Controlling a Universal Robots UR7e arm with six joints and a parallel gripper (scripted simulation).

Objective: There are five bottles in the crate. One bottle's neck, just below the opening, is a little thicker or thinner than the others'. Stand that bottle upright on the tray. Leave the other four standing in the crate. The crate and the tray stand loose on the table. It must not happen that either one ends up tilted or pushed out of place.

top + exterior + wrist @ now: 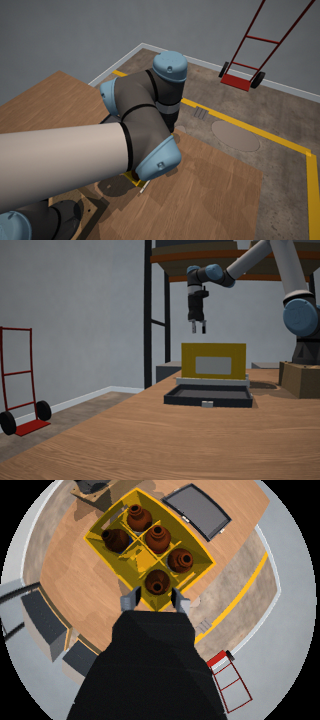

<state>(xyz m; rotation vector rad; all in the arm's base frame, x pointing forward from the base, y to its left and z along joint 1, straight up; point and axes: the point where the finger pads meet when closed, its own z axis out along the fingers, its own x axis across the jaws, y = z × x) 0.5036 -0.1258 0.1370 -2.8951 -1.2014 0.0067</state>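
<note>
Now: hand 16 cm above the yellow crate, 9 cm past it and 5 cm to the right of it. Round my hand: glass bottle (18 cm behind, 15 cm below); then dark tray (34 cm to the left, 23 cm below, 11 cm behind).
</note>
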